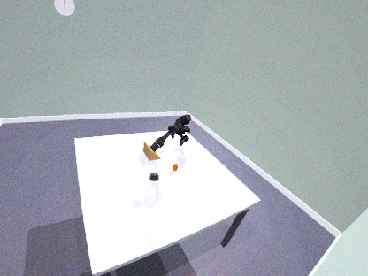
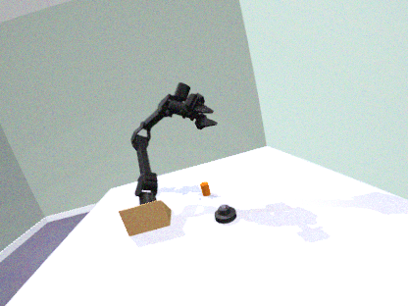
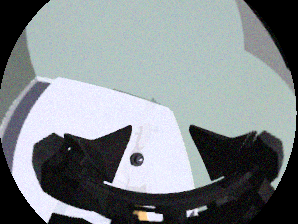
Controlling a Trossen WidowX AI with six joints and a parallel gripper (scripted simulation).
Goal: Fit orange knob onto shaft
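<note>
My gripper tip is 100 mm past the orange knob, 120 mm to the right of it and 320 mm above it. Round my gripper tip: round dark pedestal: 70 mm behind, 110 mm to the right, 330 mm below.
</note>
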